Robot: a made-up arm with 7 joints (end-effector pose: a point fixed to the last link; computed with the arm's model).
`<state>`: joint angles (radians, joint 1 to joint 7).
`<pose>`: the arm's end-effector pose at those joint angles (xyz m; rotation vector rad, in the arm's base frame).
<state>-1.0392 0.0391 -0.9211 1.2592 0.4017 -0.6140 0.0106</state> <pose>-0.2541 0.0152 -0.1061 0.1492 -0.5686 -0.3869</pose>
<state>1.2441 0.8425 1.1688 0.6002 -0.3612 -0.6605 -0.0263</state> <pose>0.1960 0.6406 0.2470 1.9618 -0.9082 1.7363</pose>
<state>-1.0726 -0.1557 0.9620 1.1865 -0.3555 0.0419 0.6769</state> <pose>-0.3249 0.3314 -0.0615 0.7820 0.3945 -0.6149</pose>
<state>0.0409 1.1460 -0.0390 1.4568 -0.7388 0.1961 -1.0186</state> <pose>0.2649 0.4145 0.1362 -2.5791 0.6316 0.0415</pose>
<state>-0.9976 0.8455 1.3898 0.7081 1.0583 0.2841 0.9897</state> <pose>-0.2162 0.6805 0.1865 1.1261 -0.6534 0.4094</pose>
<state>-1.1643 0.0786 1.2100 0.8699 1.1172 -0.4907 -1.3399</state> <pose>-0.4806 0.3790 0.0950 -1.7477 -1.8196 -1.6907</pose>
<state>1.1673 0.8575 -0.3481 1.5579 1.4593 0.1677 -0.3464</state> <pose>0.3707 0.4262 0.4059 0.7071 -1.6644 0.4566</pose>
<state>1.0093 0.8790 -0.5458 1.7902 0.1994 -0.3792 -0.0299</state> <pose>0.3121 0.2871 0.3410 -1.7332 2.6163 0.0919</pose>
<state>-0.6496 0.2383 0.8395 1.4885 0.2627 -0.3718 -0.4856</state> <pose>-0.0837 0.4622 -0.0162 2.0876 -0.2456 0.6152</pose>
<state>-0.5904 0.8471 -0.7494 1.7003 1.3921 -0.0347 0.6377</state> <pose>0.0118 0.3101 -0.1458 -0.3023 -0.6206 -0.4493</pose>
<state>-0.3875 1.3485 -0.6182 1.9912 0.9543 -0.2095 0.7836</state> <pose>0.1584 0.3516 0.0478 -0.0567 -1.2551 -1.2459</pose>
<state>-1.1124 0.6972 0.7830 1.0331 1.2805 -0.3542 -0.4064</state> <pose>-0.2034 0.6196 0.0868 1.8136 0.2136 0.8190</pose>
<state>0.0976 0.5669 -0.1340 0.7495 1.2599 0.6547 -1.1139</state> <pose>0.2047 0.4944 -0.1709 1.1699 0.8847 0.0370</pose>
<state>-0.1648 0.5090 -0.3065 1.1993 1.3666 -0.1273 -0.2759</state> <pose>0.1615 0.3836 -0.1859 0.7367 -0.3093 0.3042</pose>
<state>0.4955 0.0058 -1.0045 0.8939 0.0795 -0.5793 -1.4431</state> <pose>0.3535 0.0148 -0.0681 1.4768 -1.1932 0.5832</pose>
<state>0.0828 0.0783 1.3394 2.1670 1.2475 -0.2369 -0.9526</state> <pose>-0.0223 0.4237 0.0221 0.5416 -0.5985 2.3950</pose>
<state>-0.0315 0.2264 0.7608 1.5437 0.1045 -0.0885 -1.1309</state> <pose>0.1177 0.4410 0.0013 1.9555 0.1254 1.4468</pose>
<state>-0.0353 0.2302 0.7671 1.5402 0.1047 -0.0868 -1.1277</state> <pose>0.1155 0.4431 0.0015 1.9615 0.1316 1.4431</pose>
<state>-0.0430 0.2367 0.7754 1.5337 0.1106 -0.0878 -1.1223</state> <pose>0.1115 0.4466 0.0012 1.9664 0.1383 1.4384</pose>
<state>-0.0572 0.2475 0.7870 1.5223 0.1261 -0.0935 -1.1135</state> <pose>0.1047 0.4523 0.0002 1.9689 0.1457 1.4331</pose>
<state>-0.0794 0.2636 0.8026 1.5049 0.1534 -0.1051 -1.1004</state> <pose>0.0942 0.4606 -0.0013 1.9688 0.1536 1.4275</pose>
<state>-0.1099 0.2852 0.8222 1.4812 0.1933 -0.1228 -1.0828</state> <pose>0.0799 0.4714 -0.0030 1.9655 0.1618 1.4231</pose>
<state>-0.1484 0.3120 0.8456 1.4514 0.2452 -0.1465 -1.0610</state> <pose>0.0618 0.4846 -0.0043 1.9596 0.1702 1.4215</pose>
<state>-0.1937 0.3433 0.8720 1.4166 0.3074 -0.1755 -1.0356</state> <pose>0.0404 0.4993 -0.0044 1.9519 0.1776 1.4249</pose>
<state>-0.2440 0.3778 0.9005 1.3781 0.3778 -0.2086 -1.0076</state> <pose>0.0167 0.5149 -0.0026 1.9430 0.1834 1.4347</pose>
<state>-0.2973 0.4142 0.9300 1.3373 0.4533 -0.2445 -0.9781</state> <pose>-0.0081 0.5306 0.0013 1.9342 0.1868 1.4514</pose>
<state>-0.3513 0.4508 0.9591 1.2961 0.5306 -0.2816 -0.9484</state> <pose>-0.0327 0.5454 0.0073 1.9265 0.1870 1.4743</pose>
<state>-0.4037 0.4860 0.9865 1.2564 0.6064 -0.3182 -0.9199</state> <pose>-0.0558 0.5587 0.0149 1.9202 0.1841 1.5017</pose>
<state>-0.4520 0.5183 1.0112 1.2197 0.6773 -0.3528 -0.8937</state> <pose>-0.0763 0.5702 0.0233 1.9154 0.1784 1.5316</pose>
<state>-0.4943 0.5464 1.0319 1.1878 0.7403 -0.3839 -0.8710</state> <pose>-0.0934 0.5795 0.0317 1.9121 0.1706 1.5610</pose>
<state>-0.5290 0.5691 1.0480 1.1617 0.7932 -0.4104 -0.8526</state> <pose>-0.1068 0.5867 0.0389 1.9093 0.1624 1.5877</pose>
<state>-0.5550 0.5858 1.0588 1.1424 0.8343 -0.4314 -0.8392</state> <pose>-0.1164 0.5917 0.0444 1.9066 0.1548 1.6095</pose>
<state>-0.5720 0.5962 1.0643 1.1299 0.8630 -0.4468 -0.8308</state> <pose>-0.1224 0.5946 0.0477 1.9036 0.1490 1.6254</pose>
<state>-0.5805 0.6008 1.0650 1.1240 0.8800 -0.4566 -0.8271</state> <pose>-0.1252 0.5958 0.0488 1.8998 0.1453 1.6353</pose>
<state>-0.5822 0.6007 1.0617 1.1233 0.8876 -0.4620 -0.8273</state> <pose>-0.1256 0.5957 0.0479 1.8953 0.1435 1.6401</pose>
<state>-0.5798 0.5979 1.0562 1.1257 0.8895 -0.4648 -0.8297</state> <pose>-0.1246 0.5948 0.0460 1.8903 0.1426 1.6420</pose>
